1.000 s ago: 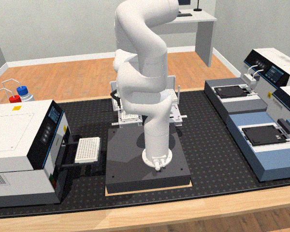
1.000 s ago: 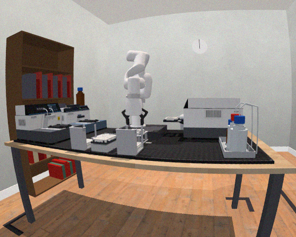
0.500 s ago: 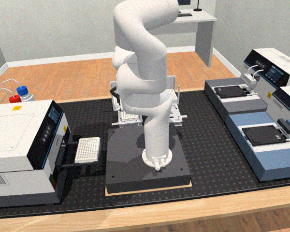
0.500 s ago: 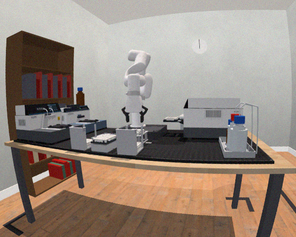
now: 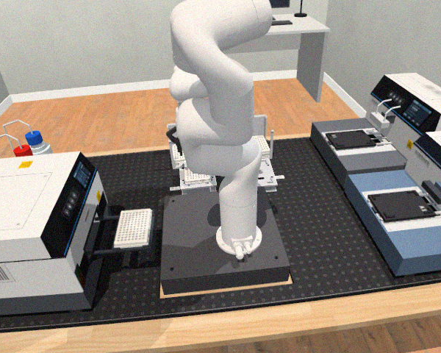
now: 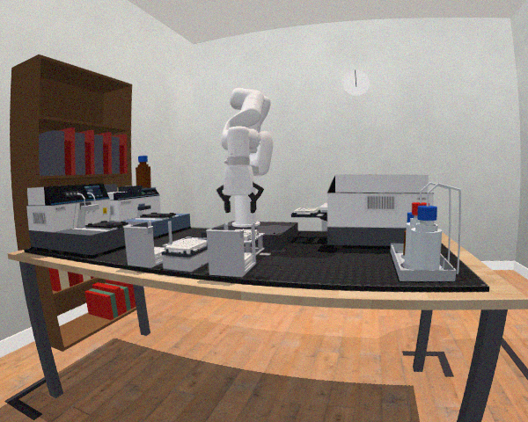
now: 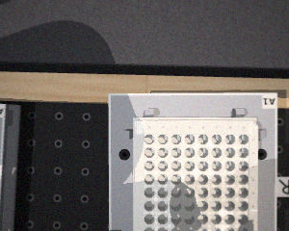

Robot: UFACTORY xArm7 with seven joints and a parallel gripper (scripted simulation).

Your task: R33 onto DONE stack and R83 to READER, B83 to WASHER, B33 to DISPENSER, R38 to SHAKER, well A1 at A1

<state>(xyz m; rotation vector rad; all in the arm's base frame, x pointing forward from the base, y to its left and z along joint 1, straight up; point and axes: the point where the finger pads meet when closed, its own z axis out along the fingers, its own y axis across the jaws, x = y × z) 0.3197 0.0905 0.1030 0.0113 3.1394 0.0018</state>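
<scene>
Now: the regrip nest 100 mm below my hand. Also, from my hand: DONE label: 260 mm to the right, 150 mm below, 100 mm ahead; then RG label: 150 mm below, 80 mm to the left; then N6 label: 300 mm to the right, 150 mm below, 10 mm behind.
</scene>
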